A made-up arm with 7 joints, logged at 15 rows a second.
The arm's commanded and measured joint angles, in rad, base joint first. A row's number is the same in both.
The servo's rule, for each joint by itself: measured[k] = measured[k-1] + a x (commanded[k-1-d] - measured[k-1]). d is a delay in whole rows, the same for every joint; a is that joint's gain. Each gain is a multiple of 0.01, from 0.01 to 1. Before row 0 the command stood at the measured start. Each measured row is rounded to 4 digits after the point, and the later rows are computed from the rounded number. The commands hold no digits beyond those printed.
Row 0, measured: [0.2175, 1.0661, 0.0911, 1.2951, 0.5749, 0.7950, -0.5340]
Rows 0 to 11, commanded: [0.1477, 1.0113, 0.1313, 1.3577, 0.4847, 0.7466, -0.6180]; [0.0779, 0.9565, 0.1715, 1.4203, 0.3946, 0.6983, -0.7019]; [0.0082, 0.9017, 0.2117, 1.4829, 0.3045, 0.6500, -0.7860]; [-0.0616, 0.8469, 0.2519, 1.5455, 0.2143, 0.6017, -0.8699]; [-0.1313, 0.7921, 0.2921, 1.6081, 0.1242, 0.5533, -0.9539]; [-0.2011, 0.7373, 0.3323, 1.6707, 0.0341, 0.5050, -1.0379]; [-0.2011, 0.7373, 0.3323, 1.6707, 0.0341, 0.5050, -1.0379]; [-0.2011, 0.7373, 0.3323, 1.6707, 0.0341, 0.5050, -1.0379]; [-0.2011, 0.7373, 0.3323, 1.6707, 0.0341, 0.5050, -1.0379]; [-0.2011, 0.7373, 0.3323, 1.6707, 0.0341, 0.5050, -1.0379]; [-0.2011, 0.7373, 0.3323, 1.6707, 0.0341, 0.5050, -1.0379]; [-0.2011, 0.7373, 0.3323, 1.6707, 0.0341, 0.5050, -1.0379]
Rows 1 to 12, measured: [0.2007, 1.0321, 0.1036, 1.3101, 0.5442, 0.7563, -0.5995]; [0.1712, 0.9852, 0.1246, 1.3365, 0.4933, 0.7099, -0.6794]; [0.1321, 0.9334, 0.1516, 1.3716, 0.4291, 0.6620, -0.7625]; [0.0856, 0.8798, 0.1827, 1.4133, 0.3561, 0.6138, -0.8463]; [0.0335, 0.8254, 0.2166, 1.4601, 0.2773, 0.5654, -0.9302]; [-0.0228, 0.7708, 0.2525, 1.5106, 0.1946, 0.5171, -1.0142]; [-0.0656, 0.7500, 0.2772, 1.5490, 0.1400, 0.5074, -1.0327]; [-0.0981, 0.7421, 0.2943, 1.5782, 0.1040, 0.5055, -1.0368]; [-0.1228, 0.7391, 0.3061, 1.6004, 0.0802, 0.5051, -1.0377]; [-0.1416, 0.7380, 0.3142, 1.6173, 0.0645, 0.5050, -1.0379]; [-0.1559, 0.7376, 0.3198, 1.6301, 0.0542, 0.5050, -1.0379]; [-0.1667, 0.7374, 0.3237, 1.6398, 0.0474, 0.5050, -1.0379]
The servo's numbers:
d 0
a 0.24 0.62 0.31 0.24 0.34 0.80 0.78

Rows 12 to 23, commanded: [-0.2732, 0.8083, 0.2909, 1.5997, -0.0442, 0.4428, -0.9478]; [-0.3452, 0.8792, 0.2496, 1.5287, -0.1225, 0.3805, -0.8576]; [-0.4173, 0.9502, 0.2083, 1.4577, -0.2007, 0.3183, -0.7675]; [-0.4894, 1.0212, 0.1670, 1.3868, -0.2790, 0.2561, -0.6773]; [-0.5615, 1.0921, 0.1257, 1.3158, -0.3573, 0.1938, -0.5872]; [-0.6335, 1.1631, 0.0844, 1.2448, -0.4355, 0.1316, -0.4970]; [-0.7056, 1.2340, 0.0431, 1.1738, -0.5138, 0.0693, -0.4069]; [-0.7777, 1.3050, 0.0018, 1.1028, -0.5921, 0.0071, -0.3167]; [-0.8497, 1.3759, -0.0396, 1.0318, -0.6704, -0.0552, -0.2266]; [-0.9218, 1.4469, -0.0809, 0.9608, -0.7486, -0.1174, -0.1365]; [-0.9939, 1.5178, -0.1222, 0.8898, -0.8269, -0.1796, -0.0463]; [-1.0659, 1.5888, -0.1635, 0.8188, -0.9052, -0.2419, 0.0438]
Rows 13 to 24, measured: [-0.1923, 0.7814, 0.3135, 1.6302, 0.0163, 0.4552, -0.9676]; [-0.2290, 0.8420, 0.2937, 1.6058, -0.0309, 0.3954, -0.8818]; [-0.2742, 0.9091, 0.2672, 1.5703, -0.0886, 0.3337, -0.7926]; [-0.3258, 0.9786, 0.2361, 1.5263, -0.1533, 0.2716, -0.7027]; [-0.3824, 1.0490, 0.2019, 1.4758, -0.2227, 0.2094, -0.6126]; [-0.4427, 1.1197, 0.1655, 1.4204, -0.2951, 0.1472, -0.5224]; [-0.5058, 1.1906, 0.1276, 1.3612, -0.3695, 0.0849, -0.4323]; [-0.5711, 1.2615, 0.0886, 1.2992, -0.4452, 0.0227, -0.3421]; [-0.6380, 1.3324, 0.0489, 1.2350, -0.5218, -0.0396, -0.2520]; [-0.7061, 1.4034, 0.0087, 1.1692, -0.5989, -0.1018, -0.1619]; [-0.7752, 1.4743, -0.0319, 1.1021, -0.6764, -0.1640, -0.0717]; [-0.8450, 1.5453, -0.0727, 1.0341, -0.7542, -0.2263, 0.0184]
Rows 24 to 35, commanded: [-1.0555, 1.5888, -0.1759, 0.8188, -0.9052, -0.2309, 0.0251]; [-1.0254, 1.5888, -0.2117, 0.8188, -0.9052, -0.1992, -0.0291]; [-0.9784, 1.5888, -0.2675, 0.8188, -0.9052, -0.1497, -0.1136]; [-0.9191, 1.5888, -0.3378, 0.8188, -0.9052, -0.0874, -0.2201]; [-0.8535, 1.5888, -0.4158, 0.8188, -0.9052, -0.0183, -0.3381]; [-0.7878, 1.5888, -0.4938, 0.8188, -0.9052, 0.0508, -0.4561]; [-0.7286, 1.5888, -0.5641, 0.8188, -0.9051, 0.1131, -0.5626]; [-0.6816, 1.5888, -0.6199, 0.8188, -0.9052, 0.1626, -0.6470]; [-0.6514, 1.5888, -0.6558, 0.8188, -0.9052, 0.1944, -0.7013]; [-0.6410, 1.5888, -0.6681, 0.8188, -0.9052, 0.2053, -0.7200]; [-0.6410, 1.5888, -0.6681, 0.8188, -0.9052, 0.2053, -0.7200]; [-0.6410, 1.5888, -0.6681, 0.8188, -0.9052, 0.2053, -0.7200]
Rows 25 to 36, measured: [-0.8955, 1.5723, -0.1047, 0.9824, -0.8055, -0.2300, 0.0236]; [-0.9267, 1.5825, -0.1379, 0.9431, -0.8394, -0.2054, -0.0175]; [-0.9391, 1.5864, -0.1781, 0.9133, -0.8618, -0.1608, -0.0925]; [-0.9343, 1.5879, -0.2276, 0.8906, -0.8766, -0.1021, -0.1920]; [-0.9149, 1.5885, -0.2859, 0.8734, -0.8863, -0.0351, -0.3060]; [-0.8844, 1.5887, -0.3503, 0.8603, -0.8927, 0.0336, -0.4231]; [-0.8470, 1.5888, -0.4166, 0.8503, -0.8969, 0.0972, -0.5319]; [-0.8073, 1.5888, -0.4796, 0.8427, -0.8997, 0.1495, -0.6217]; [-0.7699, 1.5888, -0.5342, 0.8370, -0.9016, 0.1854, -0.6838]; [-0.7390, 1.5888, -0.5757, 0.8326, -0.9028, 0.2013, -0.7120]; [-0.7155, 1.5888, -0.6043, 0.8293, -0.9036, 0.2045, -0.7182]; [-0.6976, 1.5888, -0.6241, 0.8268, -0.9041, 0.2051, -0.7196]
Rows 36 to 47, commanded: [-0.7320, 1.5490, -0.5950, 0.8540, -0.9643, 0.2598, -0.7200]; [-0.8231, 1.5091, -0.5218, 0.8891, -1.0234, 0.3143, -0.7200]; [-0.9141, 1.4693, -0.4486, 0.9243, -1.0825, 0.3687, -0.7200]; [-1.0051, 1.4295, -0.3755, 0.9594, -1.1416, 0.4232, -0.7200]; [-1.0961, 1.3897, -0.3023, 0.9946, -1.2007, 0.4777, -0.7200]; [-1.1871, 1.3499, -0.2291, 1.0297, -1.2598, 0.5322, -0.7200]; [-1.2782, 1.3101, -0.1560, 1.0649, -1.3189, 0.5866, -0.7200]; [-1.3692, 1.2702, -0.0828, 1.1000, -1.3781, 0.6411, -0.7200]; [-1.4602, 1.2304, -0.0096, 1.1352, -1.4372, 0.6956, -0.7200]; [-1.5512, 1.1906, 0.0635, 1.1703, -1.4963, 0.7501, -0.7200]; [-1.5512, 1.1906, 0.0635, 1.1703, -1.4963, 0.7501, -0.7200]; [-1.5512, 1.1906, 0.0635, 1.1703, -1.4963, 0.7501, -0.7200]
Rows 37 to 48, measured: [-0.7059, 1.5641, -0.6151, 0.8333, -0.9246, 0.2489, -0.7199]; [-0.7340, 1.5300, -0.5862, 0.8467, -0.9582, 0.3012, -0.7200]; [-0.7772, 1.4924, -0.5435, 0.8653, -1.0005, 0.3552, -0.7200]; [-0.8319, 1.4534, -0.4914, 0.8879, -1.0485, 0.4096, -0.7200]; [-0.8953, 1.4139, -0.4328, 0.9135, -1.1002, 0.4641, -0.7200]; [-0.9653, 1.3742, -0.3697, 0.9414, -1.1545, 0.5186, -0.7200]; [-1.0404, 1.3345, -0.3035, 0.9710, -1.2104, 0.5730, -0.7200]; [-1.1193, 1.2946, -0.2351, 1.0020, -1.2674, 0.6275, -0.7200]; [-1.2011, 1.2548, -0.1652, 1.0340, -1.3251, 0.6820, -0.7200]; [-1.2851, 1.2150, -0.0943, 1.0667, -1.3833, 0.7365, -0.7200]; [-1.3490, 1.1999, -0.0454, 1.0916, -1.4217, 0.7474, -0.7200]; [-1.3975, 1.1941, -0.0116, 1.1105, -1.4471, 0.7496, -0.7200]
